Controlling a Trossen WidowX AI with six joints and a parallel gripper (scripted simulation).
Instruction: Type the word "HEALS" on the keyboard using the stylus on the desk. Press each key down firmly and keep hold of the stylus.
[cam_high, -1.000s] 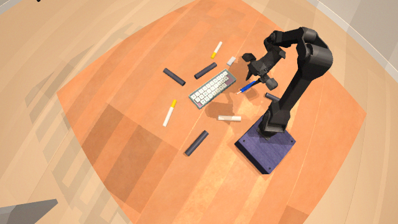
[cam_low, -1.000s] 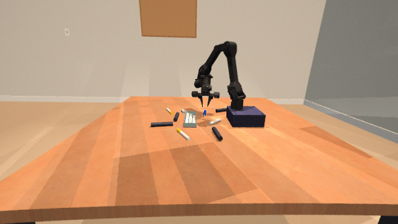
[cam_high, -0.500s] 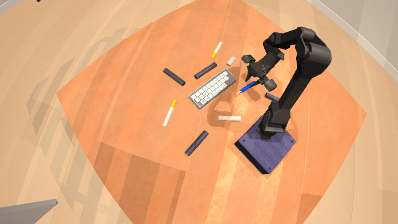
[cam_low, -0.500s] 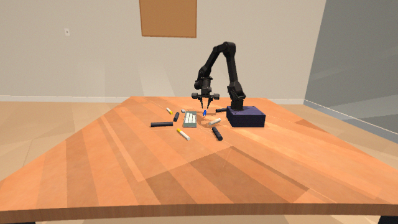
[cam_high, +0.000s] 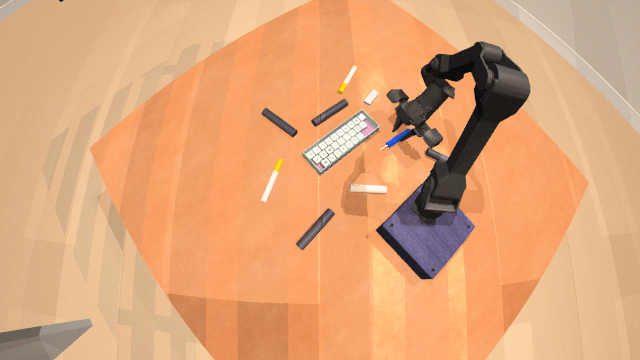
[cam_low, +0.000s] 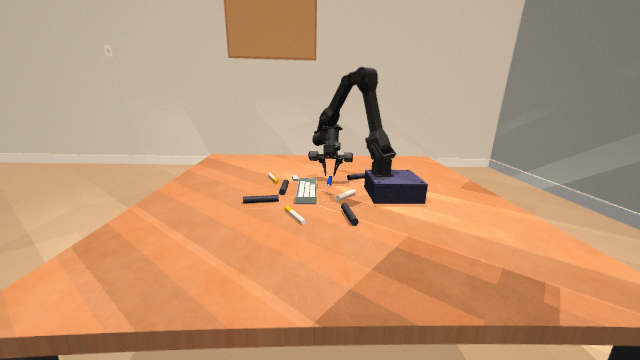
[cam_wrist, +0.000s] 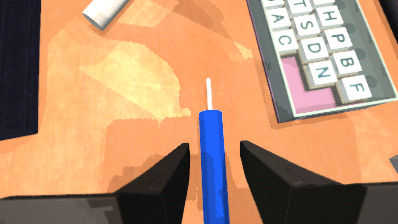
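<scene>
The blue stylus lies 10 mm to the left of my gripper tip and 20 mm below it. Also, from my gripper tip: white stick (30 mm behind, 170 mm to the left, 20 mm below); then small grey block (140 mm ahead, 70 mm to the right, 30 mm below); then grey stylus tip (10 mm ahead, 50 mm to the left, 20 mm below).
</scene>
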